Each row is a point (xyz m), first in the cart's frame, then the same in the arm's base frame.
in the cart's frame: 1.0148 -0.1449 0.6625
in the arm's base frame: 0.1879 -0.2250 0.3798
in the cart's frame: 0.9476 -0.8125 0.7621
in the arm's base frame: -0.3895 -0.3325 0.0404
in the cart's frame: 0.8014 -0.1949 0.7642
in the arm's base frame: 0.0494 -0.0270 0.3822
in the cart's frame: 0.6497 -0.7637 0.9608
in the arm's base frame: -0.5296 -0.0210 0.1588
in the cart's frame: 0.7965 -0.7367 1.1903
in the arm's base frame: -0.6303 -0.1413 0.3831
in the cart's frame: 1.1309 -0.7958 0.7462
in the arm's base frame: -0.3358 -0.5053 0.0776
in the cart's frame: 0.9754 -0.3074 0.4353
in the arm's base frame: 0.2033 -0.2440 0.0988
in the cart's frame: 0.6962 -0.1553 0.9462
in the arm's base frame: -0.0543 0.0956 0.5235
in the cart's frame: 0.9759 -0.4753 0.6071
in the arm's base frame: -0.0323 -0.2790 0.1301
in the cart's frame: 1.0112 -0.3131 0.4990
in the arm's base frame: 0.1646 -0.2762 0.1521
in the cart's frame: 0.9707 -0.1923 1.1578
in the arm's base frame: -0.1702 -0.1657 0.7230
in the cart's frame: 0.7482 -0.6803 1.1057
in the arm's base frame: -0.5422 -0.0849 0.3416
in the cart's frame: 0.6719 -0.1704 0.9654
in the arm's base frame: -0.0820 0.1161 0.5240
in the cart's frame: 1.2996 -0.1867 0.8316
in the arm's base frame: 0.0971 -0.5000 0.5459
